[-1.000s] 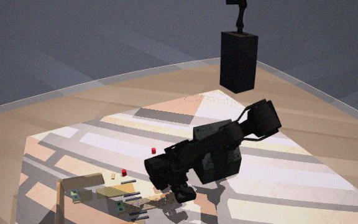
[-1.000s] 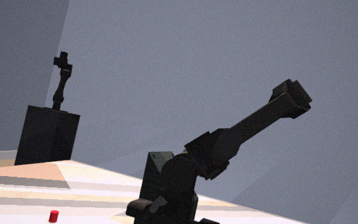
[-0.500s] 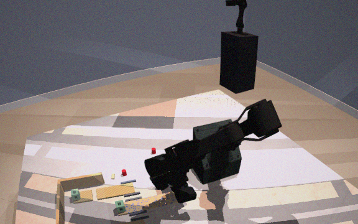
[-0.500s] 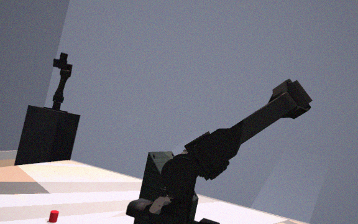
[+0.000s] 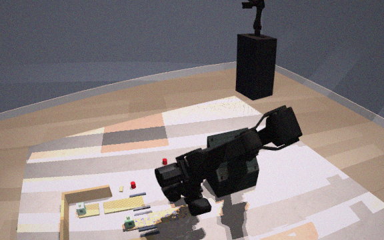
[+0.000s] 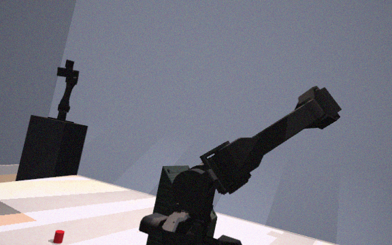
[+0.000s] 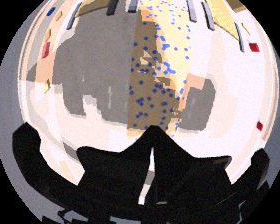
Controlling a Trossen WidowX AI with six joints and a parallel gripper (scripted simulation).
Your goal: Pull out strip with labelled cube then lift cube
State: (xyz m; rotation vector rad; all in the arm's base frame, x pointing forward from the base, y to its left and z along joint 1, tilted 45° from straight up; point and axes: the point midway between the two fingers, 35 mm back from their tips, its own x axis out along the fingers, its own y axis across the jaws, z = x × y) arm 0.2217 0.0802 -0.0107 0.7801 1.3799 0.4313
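My gripper tip is now 100 mm short of the speckled strip, 20 mm to the left of it and 10 mm above it. The rest, counted from my gripper tip: small tan block 210 mm to the right, 190 mm ahead, 10 mm below.
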